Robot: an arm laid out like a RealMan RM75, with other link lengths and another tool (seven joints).
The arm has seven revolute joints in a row. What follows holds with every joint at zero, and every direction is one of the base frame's.
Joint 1 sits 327.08 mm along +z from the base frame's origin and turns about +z.
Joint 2 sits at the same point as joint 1 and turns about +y.
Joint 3 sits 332.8 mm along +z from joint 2 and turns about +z.
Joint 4 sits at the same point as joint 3 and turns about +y.
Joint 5 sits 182.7 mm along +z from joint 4 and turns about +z.
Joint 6 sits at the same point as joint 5 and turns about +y.
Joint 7 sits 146.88 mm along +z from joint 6 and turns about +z.
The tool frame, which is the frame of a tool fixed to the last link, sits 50 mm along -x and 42 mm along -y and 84 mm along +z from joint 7; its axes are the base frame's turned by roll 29.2, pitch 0 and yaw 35.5 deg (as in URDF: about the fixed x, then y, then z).
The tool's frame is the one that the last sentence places.
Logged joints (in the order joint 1, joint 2, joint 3, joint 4, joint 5, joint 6, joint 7), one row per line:
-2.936 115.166 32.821 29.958 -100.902 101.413 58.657
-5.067 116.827 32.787 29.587 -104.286 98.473 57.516
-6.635 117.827 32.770 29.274 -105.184 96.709 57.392
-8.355 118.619 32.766 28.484 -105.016 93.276 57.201
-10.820 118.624 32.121 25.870 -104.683 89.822 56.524
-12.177 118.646 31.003 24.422 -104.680 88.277 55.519
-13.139 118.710 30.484 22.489 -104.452 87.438 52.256
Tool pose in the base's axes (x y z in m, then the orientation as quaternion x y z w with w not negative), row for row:
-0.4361 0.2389 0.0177 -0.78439 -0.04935 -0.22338 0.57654
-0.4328 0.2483 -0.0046 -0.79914 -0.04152 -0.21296 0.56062
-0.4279 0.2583 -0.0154 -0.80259 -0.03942 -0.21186 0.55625
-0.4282 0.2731 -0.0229 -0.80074 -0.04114 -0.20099 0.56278
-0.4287 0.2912 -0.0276 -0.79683 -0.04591 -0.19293 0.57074
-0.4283 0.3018 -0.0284 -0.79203 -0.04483 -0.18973 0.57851
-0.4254 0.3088 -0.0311 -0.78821 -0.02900 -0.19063 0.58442
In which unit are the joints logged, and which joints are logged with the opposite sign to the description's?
The joints are logged in degrees. Opposite sign: joint 2, joint 5, joint 7.
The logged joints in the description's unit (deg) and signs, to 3 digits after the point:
-2.936 -115.166 32.821 29.958 100.902 101.413 -58.657
-5.067 -116.827 32.787 29.587 104.286 98.473 -57.516
-6.635 -117.827 32.770 29.274 105.184 96.709 -57.392
-8.355 -118.619 32.766 28.484 105.016 93.276 -57.201
-10.820 -118.624 32.121 25.870 104.683 89.822 -56.524
-12.177 -118.646 31.003 24.422 104.680 88.277 -55.519
-13.139 -118.710 30.484 22.489 104.452 87.438 -52.256

